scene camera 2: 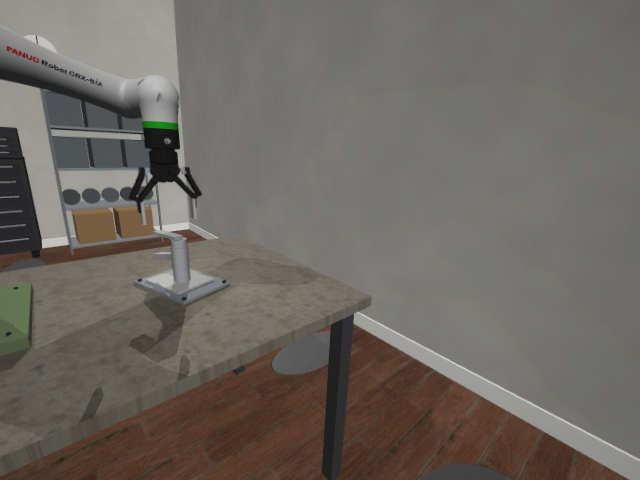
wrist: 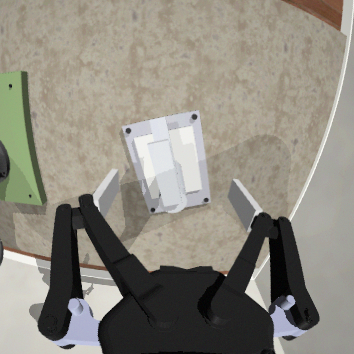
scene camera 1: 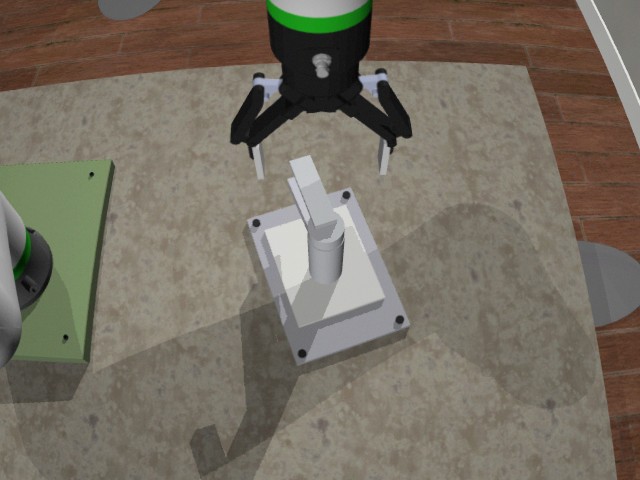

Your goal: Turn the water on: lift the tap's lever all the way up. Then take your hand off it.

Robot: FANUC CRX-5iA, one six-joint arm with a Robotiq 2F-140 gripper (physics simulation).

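Places are measured from the arm's base along level axes (x right, y ahead, z up), in centimetres.
Pixels of known places: gripper, fingertip midpoint: (scene camera 2: 170,220) (wrist: 175,183) (scene camera 1: 321,167).
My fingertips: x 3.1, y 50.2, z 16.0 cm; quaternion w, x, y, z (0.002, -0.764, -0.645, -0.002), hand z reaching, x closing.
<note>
Behind a point stands the place of what it marks.
The tap's grey column (scene camera 1: 326,260) {x 11.1, y 49.1, z 6.5 cm} (scene camera 2: 180,260) {x 10.9, y 48.4, z 5.4 cm} stands upright on a white block on a light grey plate (scene camera 1: 351,338) {x 19.7, y 50.9, z -2.4 cm} (scene camera 2: 187,299) {x 21.1, y 44.3, z -2.4 cm} (wrist: 205,185) {x 14.3, y 58.0, z -2.4 cm}. Its flat lever (scene camera 1: 312,190) {x 3.9, y 48.8, z 12.4 cm} (scene camera 2: 168,234) {x 5.0, y 48.4, z 12.4 cm} (wrist: 166,172) {x 3.2, y 49.0, z 12.4 cm} starts at the column's top and slopes up slightly toward its free end in scene camera 2. The spout (scene camera 1: 298,201) {x 1.1, y 47.3, z 5.4 cm} (scene camera 2: 161,255) {x 1.6, y 47.1, z 5.0 cm} (wrist: 159,128) {x -1.9, y 48.2, z 4.8 cm} points the same way beneath it. My gripper (scene camera 1: 321,176) {x 3.1, y 50.2, z 16.0 cm} (scene camera 2: 169,220) {x 3.1, y 50.2, z 16.0 cm} (wrist: 175,183) {x 3.1, y 50.2, z 16.0 cm} is wide open and points down. Its fingertips hang above the lever, one toward each side, apart from it.
A green plate (scene camera 1: 98,217) {x -6.8, y 15.6, z -0.9 cm} (scene camera 2: 23,315) {x 4.7, y 12.9, z -0.7 cm} (wrist: 30,150) {x 0.6, y 14.7, z -1.5 cm} carrying the arm's base lies left of the tap on the stone-patterned table (scene camera 1: 170,196) {x -9.4, y 27.7, z -3.2 cm} (scene camera 2: 289,310) {x 45.2, y 60.2, z -3.2 cm} (wrist: 90,60) {x -16.6, y 34.4, z -3.2 cm}. A grey wall (scene camera 2: 413,155) rises beyond the table. A shelf rack (scene camera 2: 57,180) stands in the background.
</note>
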